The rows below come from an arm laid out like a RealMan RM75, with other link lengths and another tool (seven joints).
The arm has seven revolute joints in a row. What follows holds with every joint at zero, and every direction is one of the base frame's. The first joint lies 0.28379 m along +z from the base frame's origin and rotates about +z. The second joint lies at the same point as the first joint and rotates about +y. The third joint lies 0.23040 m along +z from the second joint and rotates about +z. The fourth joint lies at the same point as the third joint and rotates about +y. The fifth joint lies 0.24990 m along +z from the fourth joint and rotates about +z. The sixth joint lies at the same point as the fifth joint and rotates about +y. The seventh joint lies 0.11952 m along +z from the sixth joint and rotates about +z. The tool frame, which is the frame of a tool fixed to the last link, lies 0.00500 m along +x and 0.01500 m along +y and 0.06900 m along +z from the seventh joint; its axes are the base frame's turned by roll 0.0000, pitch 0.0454 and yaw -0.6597 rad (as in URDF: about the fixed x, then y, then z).
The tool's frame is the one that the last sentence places.
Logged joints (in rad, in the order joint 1, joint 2, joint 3, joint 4, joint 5, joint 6, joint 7), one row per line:
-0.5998, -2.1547, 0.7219, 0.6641, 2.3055, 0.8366, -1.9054
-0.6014, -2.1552, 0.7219, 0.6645, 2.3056, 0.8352, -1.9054
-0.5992, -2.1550, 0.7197, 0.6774, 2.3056, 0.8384, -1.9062
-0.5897, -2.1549, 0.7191, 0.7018, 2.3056, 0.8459, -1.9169
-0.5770, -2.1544, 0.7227, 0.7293, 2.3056, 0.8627, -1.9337
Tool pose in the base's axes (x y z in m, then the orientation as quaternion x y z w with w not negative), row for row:
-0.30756, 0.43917, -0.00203, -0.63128, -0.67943, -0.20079, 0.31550
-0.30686, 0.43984, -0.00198, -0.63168, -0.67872, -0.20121, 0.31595
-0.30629, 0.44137, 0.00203, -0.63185, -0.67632, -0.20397, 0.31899
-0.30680, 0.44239, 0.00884, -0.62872, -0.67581, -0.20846, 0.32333
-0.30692, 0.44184, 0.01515, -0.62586, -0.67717, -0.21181, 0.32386
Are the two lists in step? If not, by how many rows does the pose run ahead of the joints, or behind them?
They are in step.
